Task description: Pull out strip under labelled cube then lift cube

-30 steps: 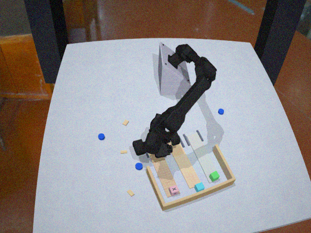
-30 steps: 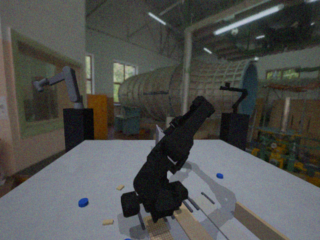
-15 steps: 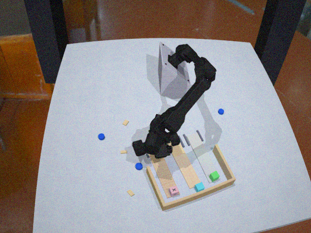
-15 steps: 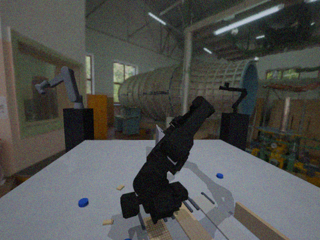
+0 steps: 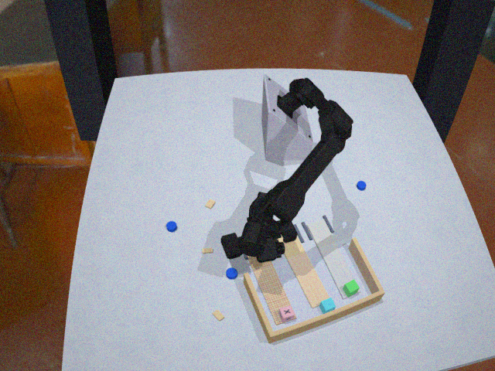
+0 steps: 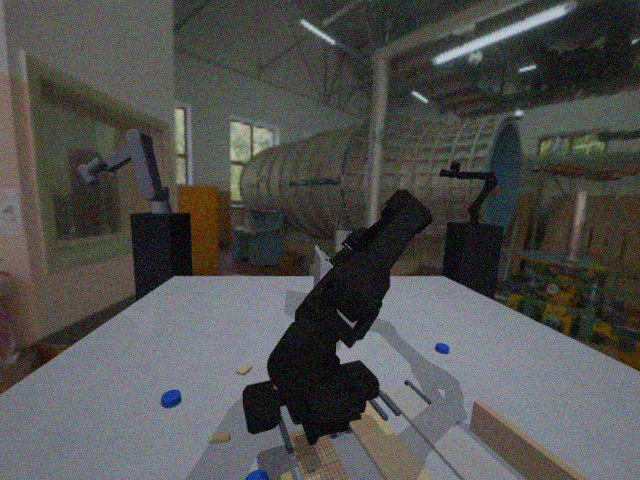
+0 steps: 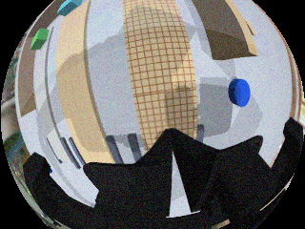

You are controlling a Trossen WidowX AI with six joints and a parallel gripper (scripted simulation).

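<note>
My gripper tip is 9 cm short of the checkered strip and 4 cm to the right of it. Round my gripper tip: labelled cube (18 cm ahead, 9 cm to the left, 2 cm above).
</note>
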